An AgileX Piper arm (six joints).
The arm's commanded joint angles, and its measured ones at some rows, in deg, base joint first. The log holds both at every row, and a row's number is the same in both.
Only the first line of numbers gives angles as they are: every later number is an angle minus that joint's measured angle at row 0.
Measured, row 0:
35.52 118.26 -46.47 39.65 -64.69 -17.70
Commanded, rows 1 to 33:
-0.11 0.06 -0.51 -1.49 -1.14 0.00
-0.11 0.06 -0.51 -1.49 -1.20 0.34
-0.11 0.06 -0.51 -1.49 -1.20 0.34
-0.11 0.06 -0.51 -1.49 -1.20 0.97
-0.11 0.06 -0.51 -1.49 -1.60 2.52
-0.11 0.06 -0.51 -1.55 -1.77 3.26
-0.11 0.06 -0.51 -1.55 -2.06 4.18
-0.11 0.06 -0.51 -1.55 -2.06 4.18
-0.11 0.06 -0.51 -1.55 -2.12 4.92
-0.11 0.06 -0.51 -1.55 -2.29 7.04
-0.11 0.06 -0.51 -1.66 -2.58 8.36
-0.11 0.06 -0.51 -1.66 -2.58 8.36
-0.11 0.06 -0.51 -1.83 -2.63 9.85
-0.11 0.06 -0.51 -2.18 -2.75 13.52
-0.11 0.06 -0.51 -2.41 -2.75 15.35
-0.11 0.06 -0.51 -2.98 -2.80 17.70
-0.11 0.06 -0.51 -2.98 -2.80 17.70
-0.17 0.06 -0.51 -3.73 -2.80 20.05
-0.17 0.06 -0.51 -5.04 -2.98 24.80
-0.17 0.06 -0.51 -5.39 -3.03 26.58
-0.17 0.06 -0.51 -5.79 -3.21 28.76
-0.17 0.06 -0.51 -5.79 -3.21 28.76
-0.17 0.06 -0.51 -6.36 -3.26 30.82
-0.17 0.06 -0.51 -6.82 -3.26 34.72
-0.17 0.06 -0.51 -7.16 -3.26 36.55
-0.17 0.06 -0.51 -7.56 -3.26 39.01
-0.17 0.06 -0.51 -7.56 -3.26 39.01
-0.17 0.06 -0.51 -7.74 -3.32 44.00
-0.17 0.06 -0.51 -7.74 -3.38 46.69
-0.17 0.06 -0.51 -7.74 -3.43 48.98
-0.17 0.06 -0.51 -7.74 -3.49 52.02
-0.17 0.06 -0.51 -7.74 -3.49 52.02
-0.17 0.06 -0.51 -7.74 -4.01 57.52
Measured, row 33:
-0.40 0.46 0.75 -2.41 -1.54 48.30
